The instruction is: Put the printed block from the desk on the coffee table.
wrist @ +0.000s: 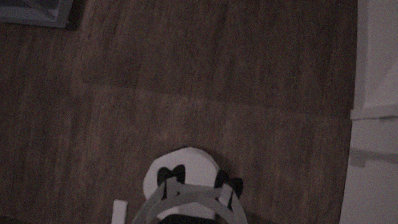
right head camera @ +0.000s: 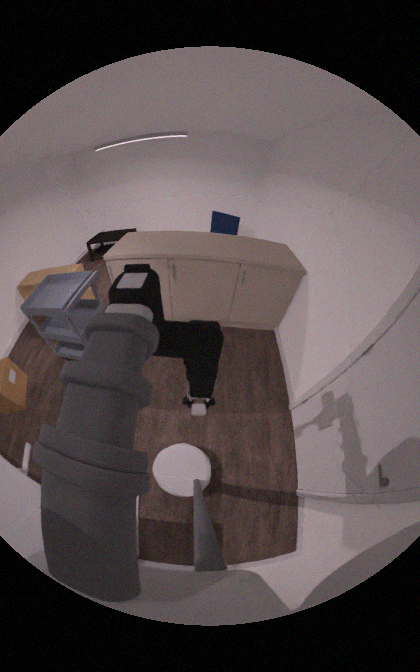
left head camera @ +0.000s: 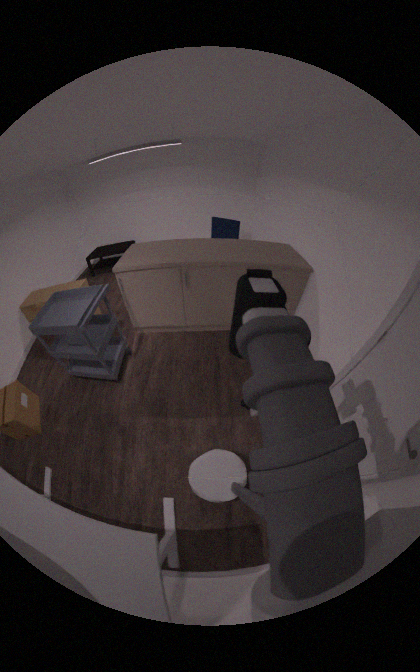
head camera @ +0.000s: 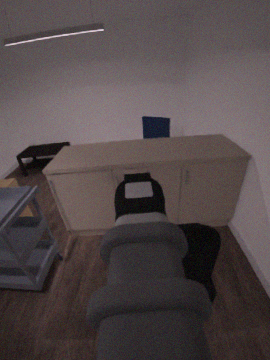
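Pixels of known places: gripper, fingertip midpoint: (wrist: 200,178); robot's base, link origin: (wrist: 186,181).
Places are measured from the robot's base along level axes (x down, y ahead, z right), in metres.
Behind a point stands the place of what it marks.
My gripper (right head camera: 198,403) (wrist: 200,179) {y 0.265, x -0.987, z 0.087 m} hangs low over the wooden floor, beside my own base, pointing down. Its fingers stand apart and are shut on a small pale printed block (right head camera: 198,410), which shows at the fingertips in the right head view. In the wrist view the block blends with the white disc of my base (wrist: 194,163) {y 0.142, x -0.186, z 0.043 m} behind the finger pads. In the head view my arm hides the gripper. The dark low coffee table (head camera: 42,150) {y 3.298, x -0.423, z -1.766 m} (left head camera: 107,251) (right head camera: 107,236) stands at the far left by the wall, beyond the sideboard. The desk is not in view.
A long beige sideboard (head camera: 144,154) (left head camera: 210,250) (right head camera: 200,245) stands straight ahead against the wall, with a blue panel (head camera: 155,126) {y 2.728, x -0.823, z 0.338 m} behind it. A grey shelf cart (head camera: 16,197) {y 1.232, x -0.766, z -0.985 m} (left head camera: 67,307) (right head camera: 55,295) stands on the left. Cardboard boxes (left head camera: 20,407) (right head camera: 12,382) lie further left. A wall is close on the right.
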